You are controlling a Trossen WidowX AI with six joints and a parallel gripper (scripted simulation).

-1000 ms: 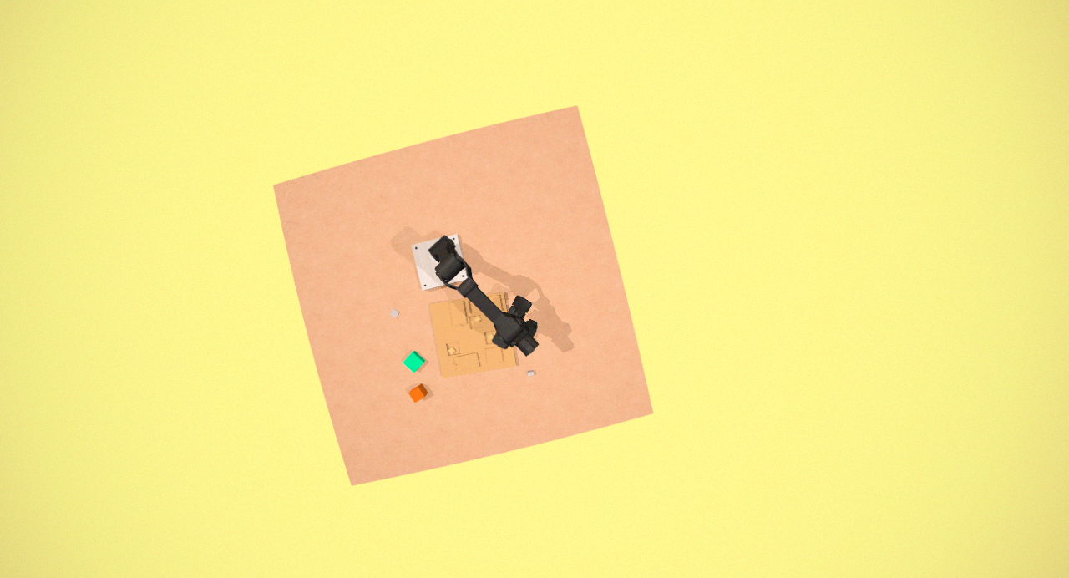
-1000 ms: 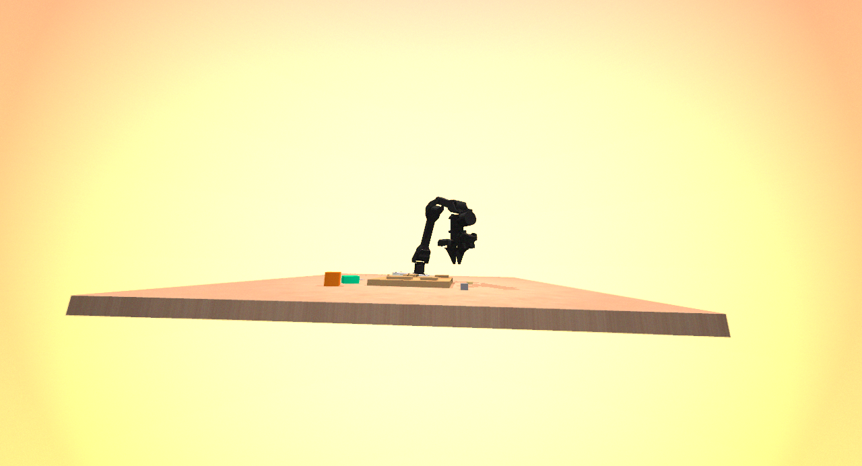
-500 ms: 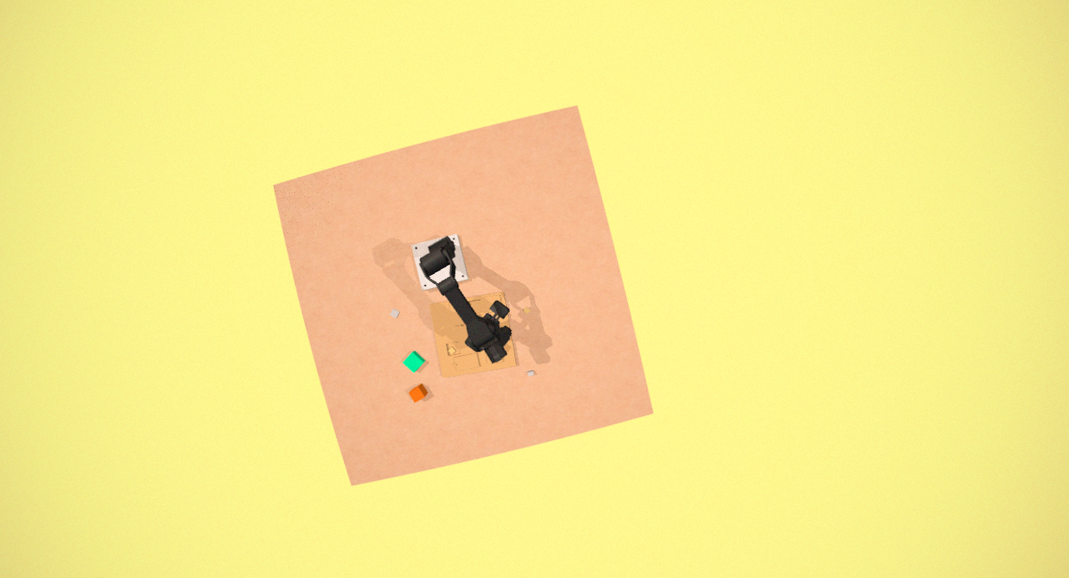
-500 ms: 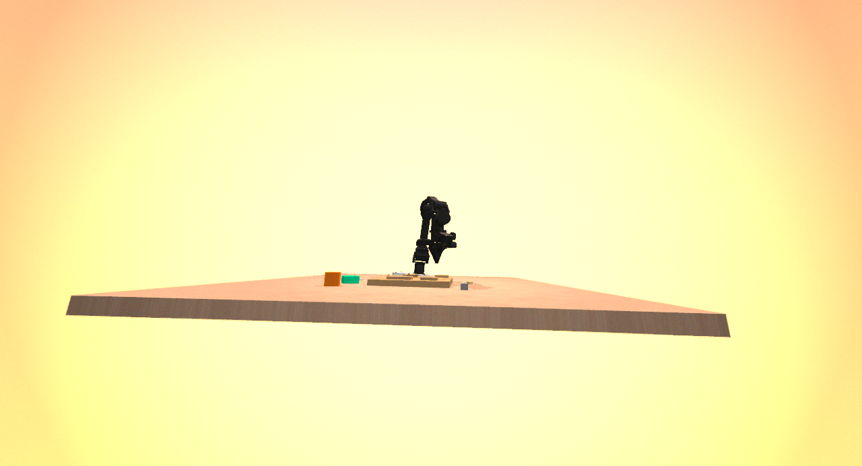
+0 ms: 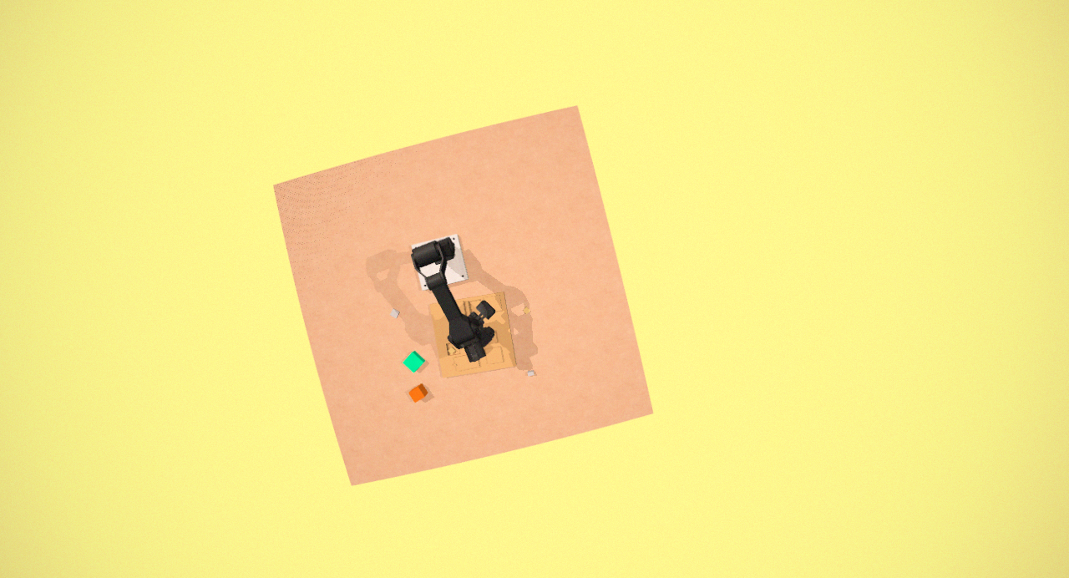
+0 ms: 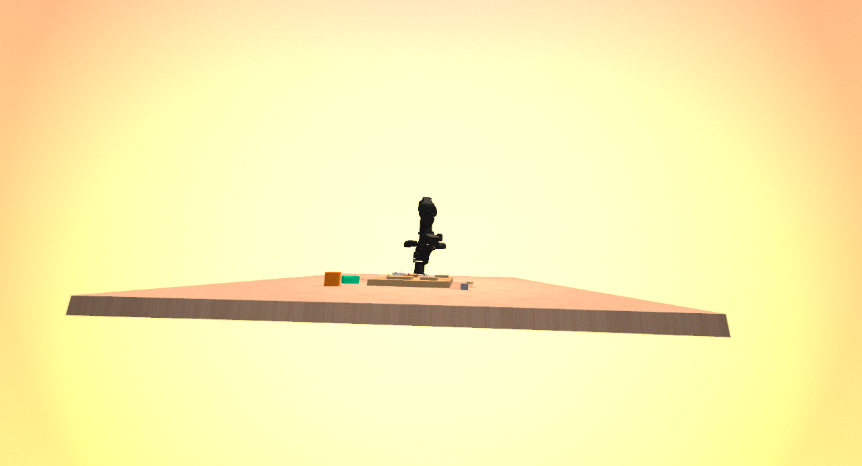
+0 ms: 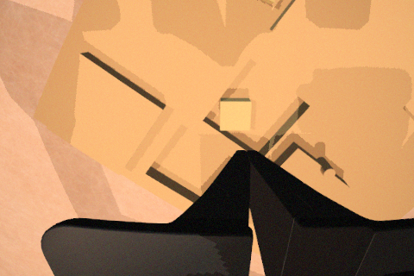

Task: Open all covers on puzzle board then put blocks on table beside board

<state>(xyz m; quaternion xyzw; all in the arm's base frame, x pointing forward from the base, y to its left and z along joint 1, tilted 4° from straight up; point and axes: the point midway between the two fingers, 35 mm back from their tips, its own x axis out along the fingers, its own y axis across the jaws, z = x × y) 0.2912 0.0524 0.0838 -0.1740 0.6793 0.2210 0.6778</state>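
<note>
Now: the tan puzzle board 6 cm below my gripper tip, 5 cm ahead of it and 1 cm to the right of it. Round my gripper tip: grey cube 26 cm ahead, 15 cm to the left, 7 cm below; green block 29 cm to the right, 11 cm ahead, 6 cm below; orange block 30 cm to the right, 23 cm ahead, 5 cm below.
</note>
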